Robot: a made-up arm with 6 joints. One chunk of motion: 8 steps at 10 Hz.
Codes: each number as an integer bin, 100 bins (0 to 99) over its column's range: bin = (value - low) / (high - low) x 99, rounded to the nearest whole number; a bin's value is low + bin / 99 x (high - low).
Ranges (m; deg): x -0.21..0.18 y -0.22..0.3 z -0.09..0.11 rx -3..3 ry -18..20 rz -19..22
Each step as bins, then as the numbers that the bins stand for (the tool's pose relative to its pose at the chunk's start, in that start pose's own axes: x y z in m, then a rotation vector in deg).
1 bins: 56 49 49 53 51 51
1 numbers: 0.0106 0.0374 0.0090 0.21 1.58 2.12
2 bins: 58 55 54 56 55 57
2 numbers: 0.0185 0.0689 0.0191 0.39 3.11 4.61
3 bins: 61 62 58 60 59 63
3 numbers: 0.0303 0.1057 0.0272 0.64 4.65 7.09
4 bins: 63 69 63 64 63 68
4 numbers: 0.0382 0.1424 0.0373 0.88 6.18 9.16
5 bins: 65 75 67 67 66 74
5 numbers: 0.0461 0.1739 0.0454 1.06 7.33 11.65
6 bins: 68 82 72 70 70 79
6 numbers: 0.0579 0.2107 0.0555 1.24 8.87 13.72
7 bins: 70 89 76 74 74 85
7 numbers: 0.0658 0.2475 0.0635 1.48 10.40 16.20
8 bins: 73 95 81 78 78 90
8 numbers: 0.0776 0.2790 0.0736 1.73 11.94 18.27
